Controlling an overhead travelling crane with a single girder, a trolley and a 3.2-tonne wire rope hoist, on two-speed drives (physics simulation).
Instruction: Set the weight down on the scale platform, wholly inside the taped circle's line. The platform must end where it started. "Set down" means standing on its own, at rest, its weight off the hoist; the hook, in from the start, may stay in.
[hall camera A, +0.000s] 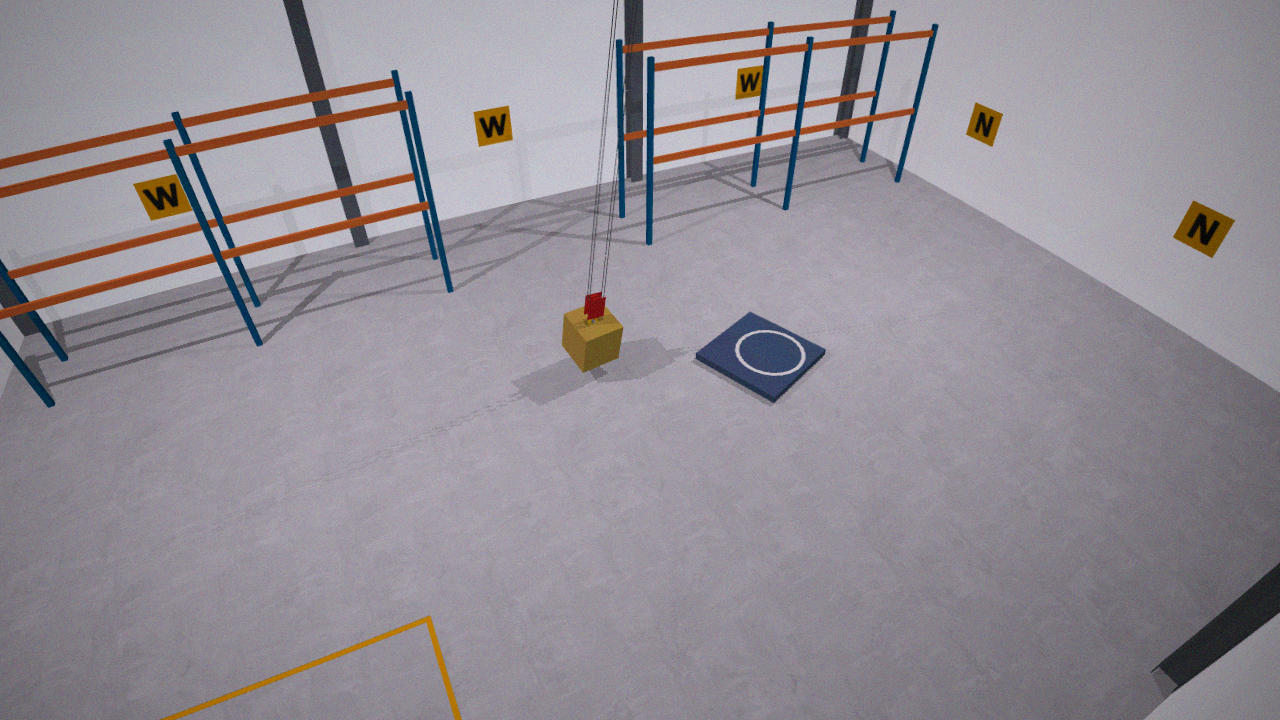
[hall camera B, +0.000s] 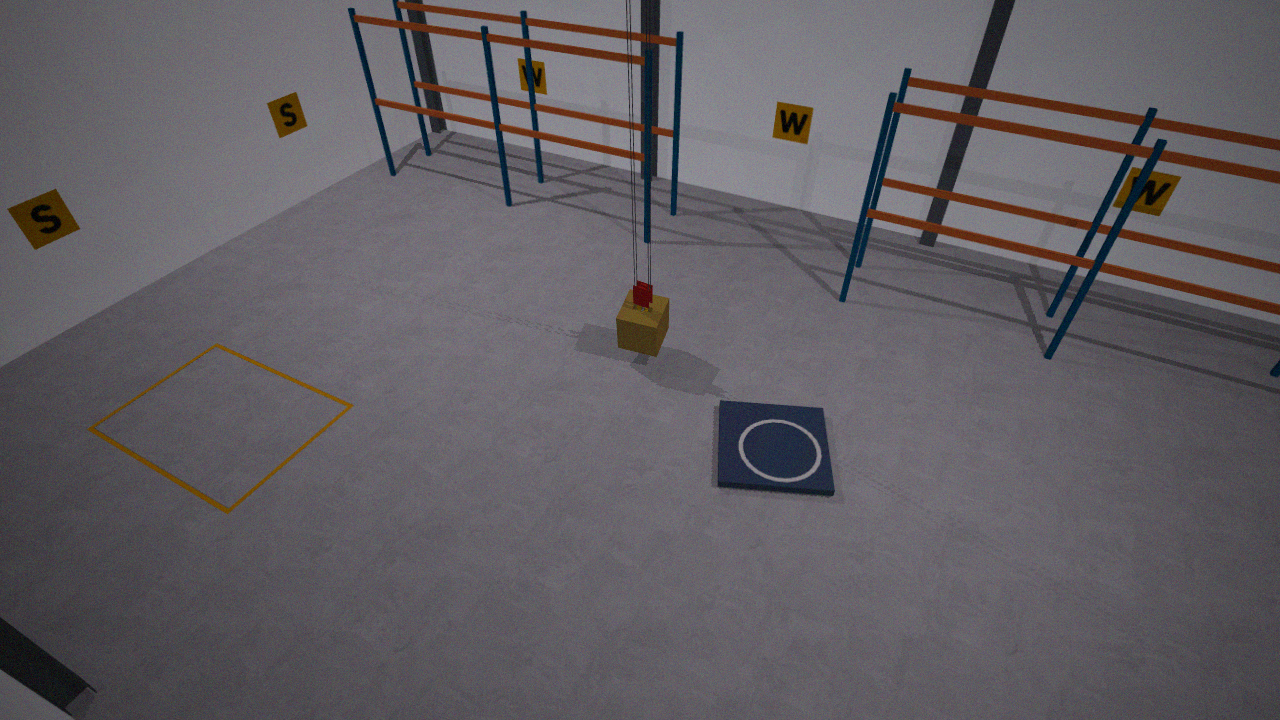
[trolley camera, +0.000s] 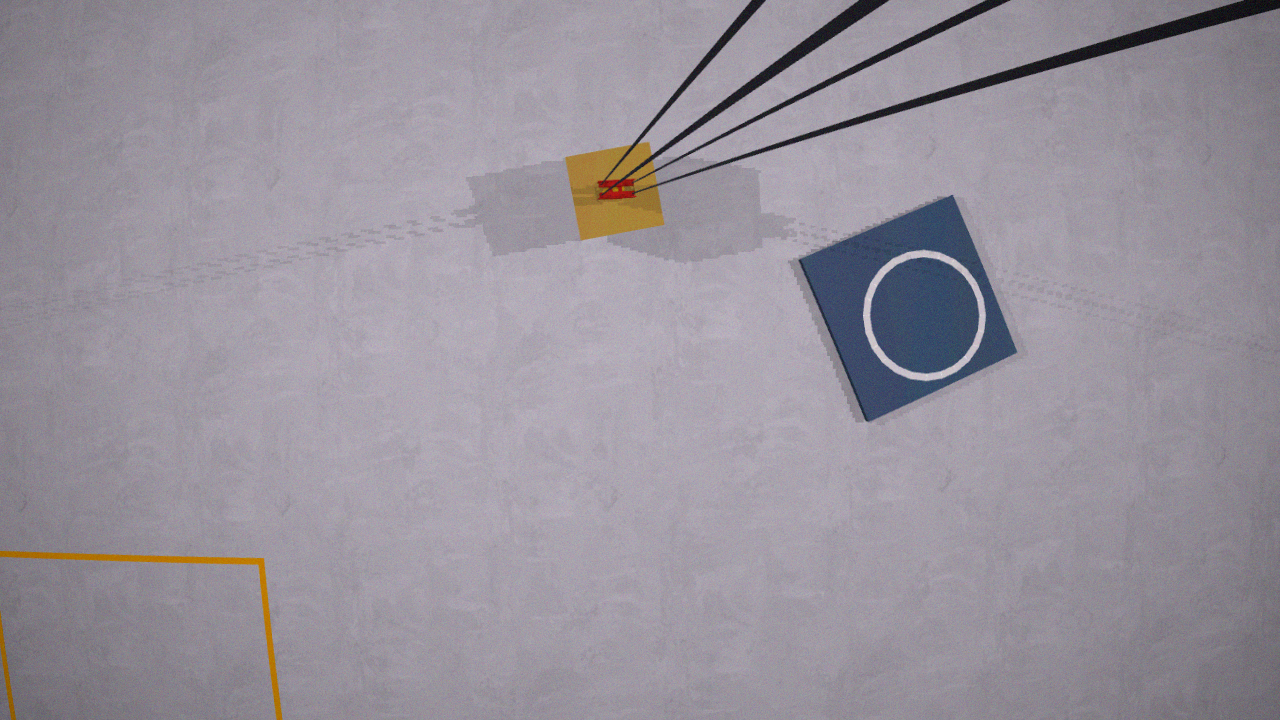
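Note:
The yellow box-shaped weight (hall camera A: 590, 345) (hall camera B: 640, 334) (trolley camera: 619, 221) hangs upright from the red hook block (hall camera A: 595, 306) (hall camera B: 642, 294) (trolley camera: 616, 188), which is in at its top. It hangs above the floor, its shadows on both sides of it. The ropes run up taut. The blue scale platform (hall camera A: 717, 353) (hall camera B: 728, 417) (trolley camera: 836, 286) lies flat on the floor, apart from the weight, to its right in all three views and lower in the trolley view. The white taped circle (hall camera A: 769, 331) (hall camera B: 776, 420) (trolley camera: 867, 315) on it is bare. The hook's tip is hidden.
A rack with blue posts (hall camera A: 213, 242) (hall camera B: 1104, 249) and another such rack (hall camera A: 649, 197) (hall camera B: 503, 170) stand along the W wall, behind the weight. A yellow taped rectangle (hall camera A: 304, 665) (hall camera B: 159, 470) (trolley camera: 134, 558) is marked on the floor, at the lower left in all three views.

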